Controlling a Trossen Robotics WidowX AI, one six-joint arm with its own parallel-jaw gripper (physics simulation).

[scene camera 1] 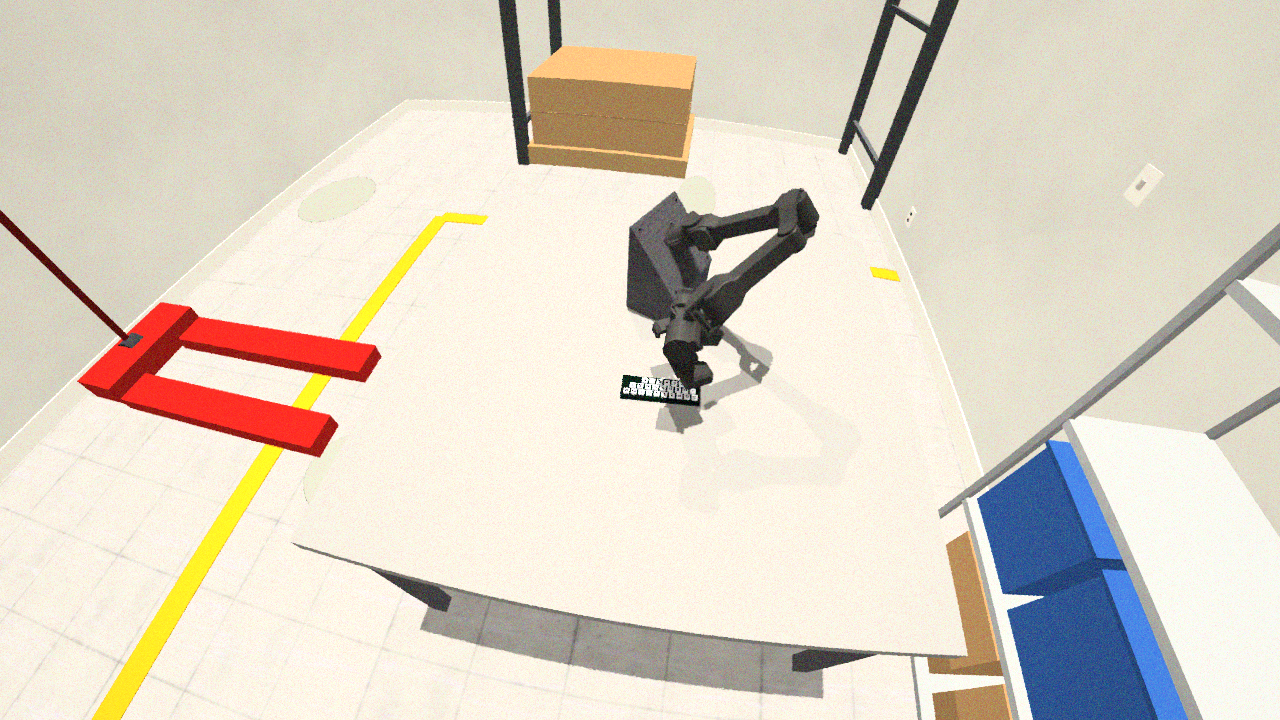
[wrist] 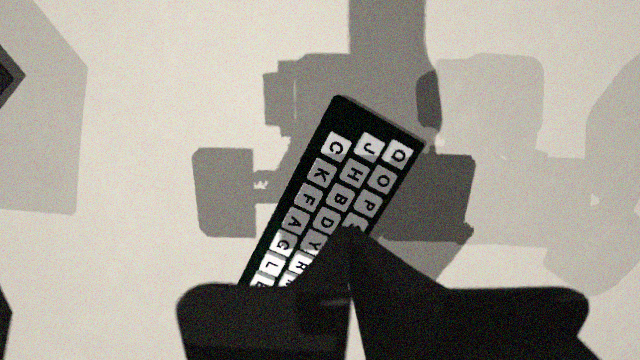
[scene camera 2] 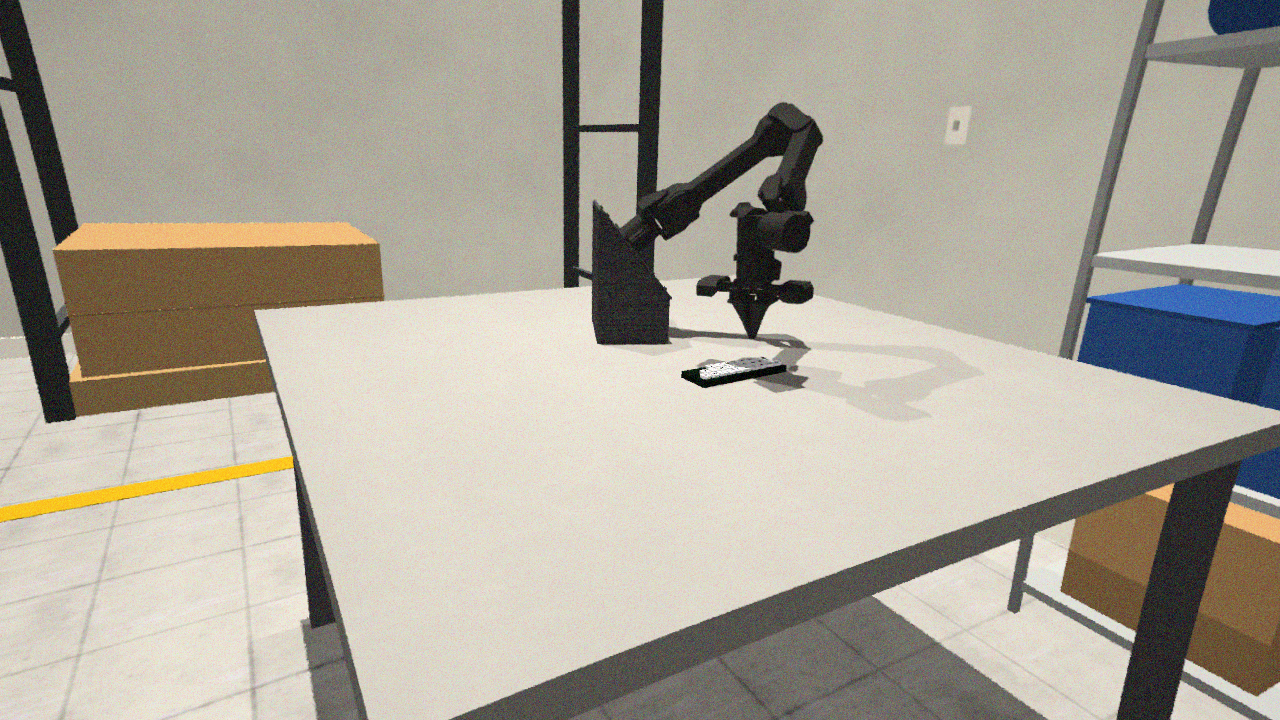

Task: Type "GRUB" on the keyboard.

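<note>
A small black keyboard with pale letter keys lies flat on the table. In the wrist view it is slanted. Its G key, partly shaded R key and shaded B key show; the U key does not show there. My gripper is shut and empty, pointing down. In the scene camera 2 view its tips are above the keyboard, apart from it. In the wrist view the fingers partly cover the S key and hide the keyboard's lower part.
The table bears the arm's base behind the keyboard. Cardboard boxes, a red pallet-jack fork and blue bins are beyond the table. Arm shadows fall across the keyboard.
</note>
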